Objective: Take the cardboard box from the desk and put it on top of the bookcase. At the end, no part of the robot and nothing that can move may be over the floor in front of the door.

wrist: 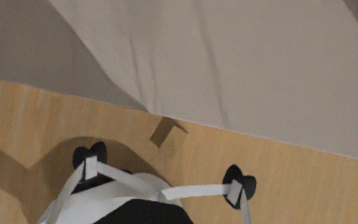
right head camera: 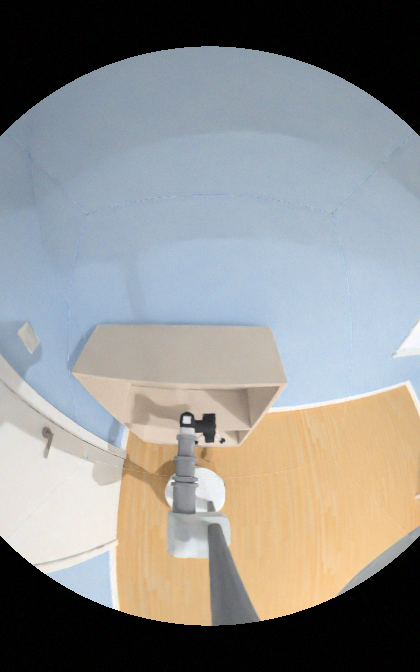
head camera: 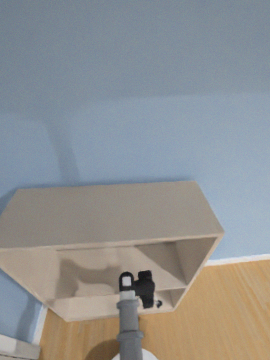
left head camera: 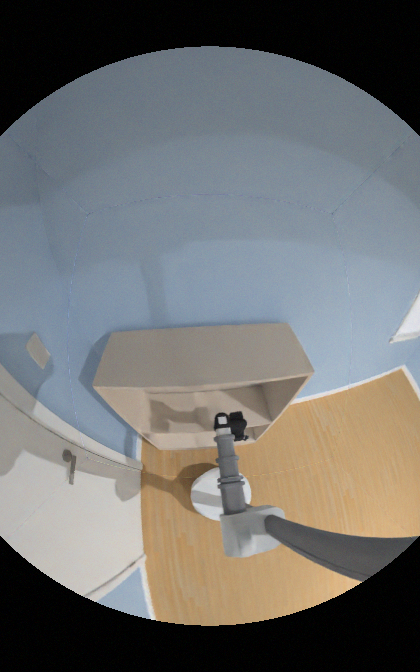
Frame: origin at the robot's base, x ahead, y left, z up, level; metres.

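Where they show: gripper, fingertip midpoint: [wrist: 165, 167].
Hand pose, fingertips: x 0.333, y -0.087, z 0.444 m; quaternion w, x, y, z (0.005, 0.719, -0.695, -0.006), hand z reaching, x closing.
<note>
After its pixels a point has its place.
A small brown box [right head camera: 204, 454] [wrist: 175, 140] @[x 0.318, y -0.098, z 0.033 m] lies on the floor in front of the bookcase [head camera: 110, 212] @[x 0.510, y 0.045, z 1.033 m] [left head camera: 205, 355] [right head camera: 185, 355] [wrist: 280, 60], between it and my base; in the wrist view it sits at the bookcase's lower edge. My gripper [right head camera: 209, 441] [wrist: 165, 167] @[x 0.333, y -0.087, z 0.444 m] is open, its two fingertips wide apart with nothing held between them. It hangs in front of the bookcase's open shelves, lower than the top board and above the floor. The arm covers part of the shelves in the head views. The desk does not show.
The white door [left head camera: 105, 520] [right head camera: 60, 510] with its handle [left head camera: 72, 470] [right head camera: 48, 442] is on the left. My round white base [left head camera: 205, 487] [right head camera: 212, 482] stands on the wooden floor [left head camera: 320, 480] [right head camera: 300, 500], in front of the bookcase. A blue wall [head camera: 150, 140] @[x 0.702, y -0.126, z 1.225 m] rises behind the bookcase.
</note>
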